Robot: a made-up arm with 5 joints. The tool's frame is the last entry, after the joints. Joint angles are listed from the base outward. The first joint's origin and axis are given. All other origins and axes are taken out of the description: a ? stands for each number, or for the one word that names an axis. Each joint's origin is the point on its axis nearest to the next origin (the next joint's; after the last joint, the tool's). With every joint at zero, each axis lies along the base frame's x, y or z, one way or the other. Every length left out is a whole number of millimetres.
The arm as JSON. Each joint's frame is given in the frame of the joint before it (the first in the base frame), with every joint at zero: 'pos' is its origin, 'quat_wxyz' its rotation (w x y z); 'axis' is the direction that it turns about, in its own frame. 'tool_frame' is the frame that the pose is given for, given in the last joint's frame.
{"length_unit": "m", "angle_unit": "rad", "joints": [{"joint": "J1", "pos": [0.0, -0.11, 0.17], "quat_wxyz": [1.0, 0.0, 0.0, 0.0], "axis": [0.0, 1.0, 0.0]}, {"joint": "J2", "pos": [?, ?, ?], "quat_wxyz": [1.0, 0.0, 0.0, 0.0], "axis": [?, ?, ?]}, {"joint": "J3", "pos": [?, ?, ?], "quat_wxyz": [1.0, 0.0, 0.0, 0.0], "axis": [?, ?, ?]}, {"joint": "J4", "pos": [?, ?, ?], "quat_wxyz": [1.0, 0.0, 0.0, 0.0], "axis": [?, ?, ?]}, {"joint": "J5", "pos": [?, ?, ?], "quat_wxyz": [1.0, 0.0, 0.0, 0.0], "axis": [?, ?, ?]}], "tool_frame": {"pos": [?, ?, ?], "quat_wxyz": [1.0, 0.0, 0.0, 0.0]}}
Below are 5 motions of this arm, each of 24 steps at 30 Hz.
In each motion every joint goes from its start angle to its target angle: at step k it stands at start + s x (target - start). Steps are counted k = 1, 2, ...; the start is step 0. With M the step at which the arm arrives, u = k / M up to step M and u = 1 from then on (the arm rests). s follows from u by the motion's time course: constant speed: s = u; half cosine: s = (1 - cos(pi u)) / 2; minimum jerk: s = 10 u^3 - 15 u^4 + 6 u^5.
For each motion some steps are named. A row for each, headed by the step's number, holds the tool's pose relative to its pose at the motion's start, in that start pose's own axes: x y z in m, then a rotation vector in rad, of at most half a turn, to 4 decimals.
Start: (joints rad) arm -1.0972 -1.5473 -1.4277 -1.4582 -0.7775
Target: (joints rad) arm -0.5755 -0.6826 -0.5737 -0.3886 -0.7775
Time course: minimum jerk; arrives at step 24
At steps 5, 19, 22, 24:
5: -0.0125 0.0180 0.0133 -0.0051 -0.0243 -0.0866
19: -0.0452 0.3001 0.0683 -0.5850 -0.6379 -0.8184
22: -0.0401 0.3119 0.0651 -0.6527 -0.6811 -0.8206
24: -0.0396 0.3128 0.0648 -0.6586 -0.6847 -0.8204

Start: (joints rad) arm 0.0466 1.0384 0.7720 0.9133 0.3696
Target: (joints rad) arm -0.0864 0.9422 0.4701 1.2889 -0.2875
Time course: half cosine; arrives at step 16
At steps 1, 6, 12, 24:
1: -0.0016 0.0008 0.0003 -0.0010 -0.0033 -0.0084
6: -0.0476 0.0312 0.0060 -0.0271 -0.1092 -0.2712
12: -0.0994 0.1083 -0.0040 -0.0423 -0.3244 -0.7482
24: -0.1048 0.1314 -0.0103 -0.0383 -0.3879 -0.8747

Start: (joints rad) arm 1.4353 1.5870 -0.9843 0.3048 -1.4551
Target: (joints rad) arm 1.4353 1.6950 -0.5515 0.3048 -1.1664
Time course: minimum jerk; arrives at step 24
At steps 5, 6, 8, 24:
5: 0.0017 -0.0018 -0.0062 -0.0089 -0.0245 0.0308
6: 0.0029 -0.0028 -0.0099 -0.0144 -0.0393 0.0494
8: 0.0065 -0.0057 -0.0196 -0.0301 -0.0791 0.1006
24: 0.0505 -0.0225 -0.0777 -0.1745 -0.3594 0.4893

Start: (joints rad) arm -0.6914 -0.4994 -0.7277 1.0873 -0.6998
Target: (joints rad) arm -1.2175 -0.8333 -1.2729 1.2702 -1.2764
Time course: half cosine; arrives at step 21
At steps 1, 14, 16, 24:
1: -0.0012 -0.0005 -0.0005 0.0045 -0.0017 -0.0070
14: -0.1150 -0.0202 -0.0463 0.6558 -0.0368 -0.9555
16: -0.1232 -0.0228 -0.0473 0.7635 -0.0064 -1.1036
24: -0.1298 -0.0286 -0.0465 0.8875 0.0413 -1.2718

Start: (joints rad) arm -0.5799 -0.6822 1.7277 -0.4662 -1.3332
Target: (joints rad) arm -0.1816 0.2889 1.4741 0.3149 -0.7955
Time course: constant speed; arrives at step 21
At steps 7, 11, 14, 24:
7: 0.0797 0.0003 -0.0291 0.5614 -0.2005 0.2540
11: 0.1275 0.0159 -0.0456 0.8715 -0.3431 0.4159
14: 0.1628 0.0366 -0.0528 1.1006 -0.4597 0.5395
24: 0.2317 0.1089 -0.0375 1.6326 -0.7502 0.8136

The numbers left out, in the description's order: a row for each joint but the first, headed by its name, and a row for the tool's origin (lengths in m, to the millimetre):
J2: xyz -0.13 0.0 -0.13, axis 0.0 0.0 1.0
J3: xyz -0.02 -0.38 0.0, axis -1.0 0.0 0.0
J4: xyz 0.0 0.15 -0.08, axis 0.0 -1.0 0.0
J5: xyz 0.07 0.0 0.17, axis 0.0 0.0 1.0
tool: xyz -0.11 -0.14 0.0

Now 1 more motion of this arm.
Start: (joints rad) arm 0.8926 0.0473 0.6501 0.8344 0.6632
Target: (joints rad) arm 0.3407 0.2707 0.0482 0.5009 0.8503
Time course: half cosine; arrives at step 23
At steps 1, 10, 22, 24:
1: 0.0002 -0.0002 -0.0009 0.0003 -0.0017 -0.0016
10: 0.0227 -0.0281 -0.0683 0.0360 -0.1635 -0.1018
22: 0.0648 -0.1063 -0.1457 0.1041 -0.4624 -0.1071
24: 0.0652 -0.1070 -0.1461 0.1046 -0.4649 -0.1064

